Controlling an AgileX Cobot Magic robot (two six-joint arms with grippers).
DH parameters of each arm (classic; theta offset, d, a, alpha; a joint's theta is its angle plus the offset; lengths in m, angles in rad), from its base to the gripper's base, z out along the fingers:
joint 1: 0 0.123 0 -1.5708
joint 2: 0.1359 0 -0.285 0
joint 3: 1.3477 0 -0.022 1.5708
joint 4: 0 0.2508 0 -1.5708
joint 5: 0 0 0.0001 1.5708
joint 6: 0 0.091 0 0
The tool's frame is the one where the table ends.
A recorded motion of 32 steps. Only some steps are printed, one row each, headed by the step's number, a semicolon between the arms.
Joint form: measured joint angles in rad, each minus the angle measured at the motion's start. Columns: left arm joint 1, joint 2, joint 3, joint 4, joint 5, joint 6; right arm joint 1, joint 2, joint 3, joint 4, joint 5, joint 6.
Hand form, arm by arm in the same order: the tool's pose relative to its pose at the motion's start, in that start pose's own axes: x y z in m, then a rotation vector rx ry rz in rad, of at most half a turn. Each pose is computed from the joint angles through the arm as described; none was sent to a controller.
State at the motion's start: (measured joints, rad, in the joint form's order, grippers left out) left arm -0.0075 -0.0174 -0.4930 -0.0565 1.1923 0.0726; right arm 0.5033 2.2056 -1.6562 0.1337 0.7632 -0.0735
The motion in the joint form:
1: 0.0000 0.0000 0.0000 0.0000 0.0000 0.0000; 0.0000 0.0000 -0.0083 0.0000 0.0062 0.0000
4: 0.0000 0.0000 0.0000 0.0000 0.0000 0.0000; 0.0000 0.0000 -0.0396 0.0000 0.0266 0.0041
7: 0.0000 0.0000 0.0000 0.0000 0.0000 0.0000; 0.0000 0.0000 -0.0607 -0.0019 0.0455 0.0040
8: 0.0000 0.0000 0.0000 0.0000 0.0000 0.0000; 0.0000 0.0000 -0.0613 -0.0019 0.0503 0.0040
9: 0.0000 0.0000 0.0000 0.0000 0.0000 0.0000; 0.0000 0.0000 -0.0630 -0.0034 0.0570 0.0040
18: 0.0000 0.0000 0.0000 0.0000 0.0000 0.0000; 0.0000 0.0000 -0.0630 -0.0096 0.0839 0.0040
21: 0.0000 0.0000 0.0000 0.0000 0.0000 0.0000; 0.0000 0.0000 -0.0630 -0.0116 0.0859 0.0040
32: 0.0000 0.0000 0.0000 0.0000 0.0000 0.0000; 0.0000 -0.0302 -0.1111 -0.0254 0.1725 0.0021
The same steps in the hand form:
1: 0.0000 0.0000 0.0000 0.0000 0.0000 0.0000; -0.0016 0.0002 -0.0016 -0.0006 -0.0021 -0.0008
4: 0.0000 0.0000 0.0000 0.0000 0.0000 0.0000; -0.0076 0.0011 -0.0076 -0.0029 -0.0129 0.0004
7: 0.0000 0.0000 0.0000 0.0000 0.0000 0.0000; -0.0111 0.0016 -0.0117 -0.0033 -0.0149 -0.0030
8: 0.0000 0.0000 0.0000 0.0000 0.0000 0.0000; -0.0108 0.0017 -0.0118 -0.0036 -0.0107 -0.0031
9: 0.0000 0.0000 0.0000 0.0000 0.0000 0.0000; -0.0106 0.0016 -0.0121 -0.0030 -0.0057 -0.0043
18: 0.0000 0.0000 0.0000 0.0000 0.0000 0.0000; -0.0082 0.0014 -0.0122 -0.0002 0.0215 -0.0085
21: 0.0000 0.0000 0.0000 0.0000 0.0000 0.0000; -0.0080 0.0012 -0.0122 0.0011 0.0236 -0.0098
32: 0.0000 0.0000 0.0000 0.0000 0.0000 0.0000; -0.0147 0.0032 -0.0358 0.0054 0.0327 -0.0274

